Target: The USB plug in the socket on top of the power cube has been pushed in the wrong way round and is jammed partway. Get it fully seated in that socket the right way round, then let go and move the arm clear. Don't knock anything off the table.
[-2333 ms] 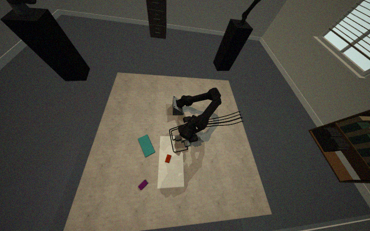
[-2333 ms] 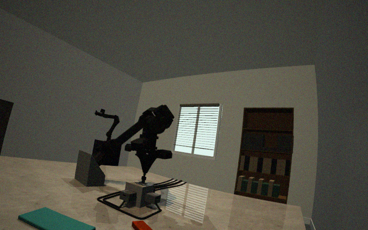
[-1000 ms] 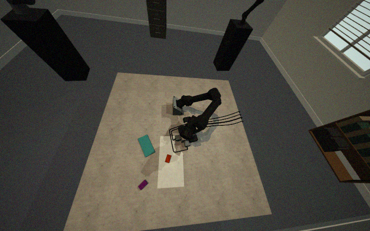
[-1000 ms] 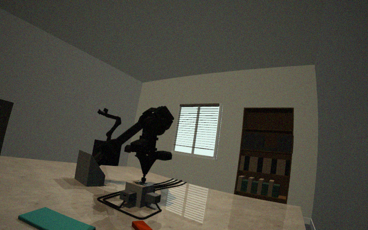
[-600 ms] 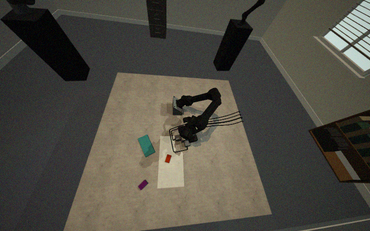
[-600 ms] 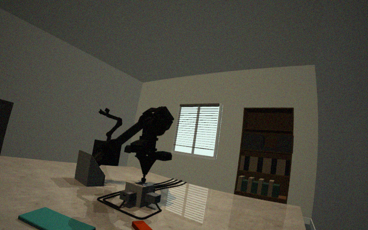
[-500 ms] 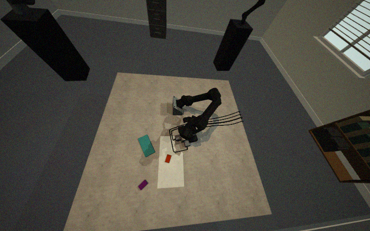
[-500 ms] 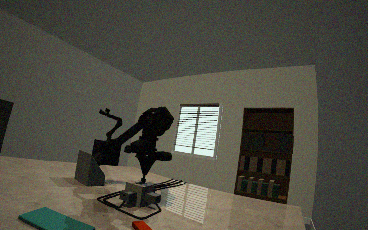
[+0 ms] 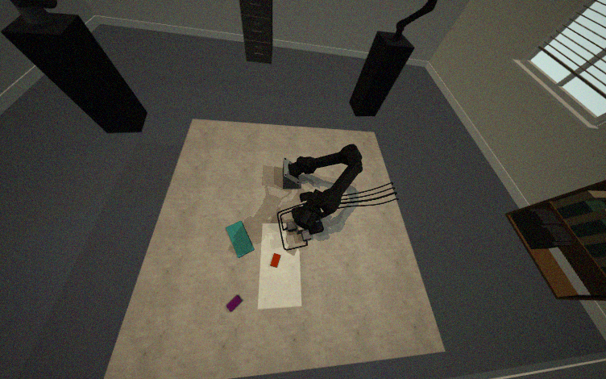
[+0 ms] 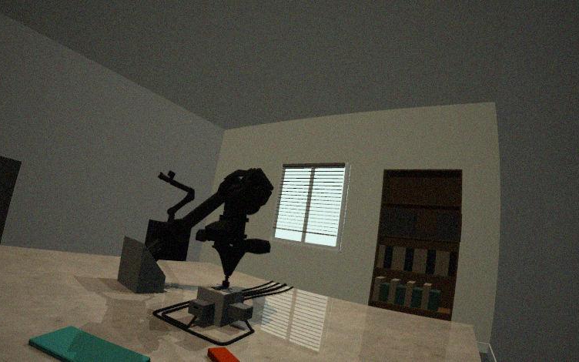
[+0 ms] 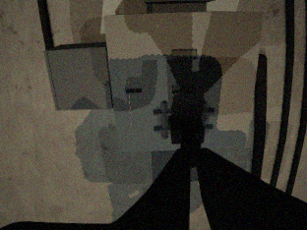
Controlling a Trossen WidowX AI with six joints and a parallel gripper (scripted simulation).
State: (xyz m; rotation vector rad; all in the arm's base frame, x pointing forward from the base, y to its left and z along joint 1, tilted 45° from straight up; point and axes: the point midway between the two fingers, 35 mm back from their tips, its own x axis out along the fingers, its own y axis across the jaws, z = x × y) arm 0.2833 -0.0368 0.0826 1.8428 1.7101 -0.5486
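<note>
Right now the dark USB plug is 2 cm below my gripper tip. From my gripper tip the other things lie so: teal flat block (34 cm to the right, 10 cm below, 2 cm ahead); purple block (36 cm to the right, 29 cm ahead, 10 cm below); orange block (18 cm to the right, 15 cm ahead, 10 cm below).
</note>
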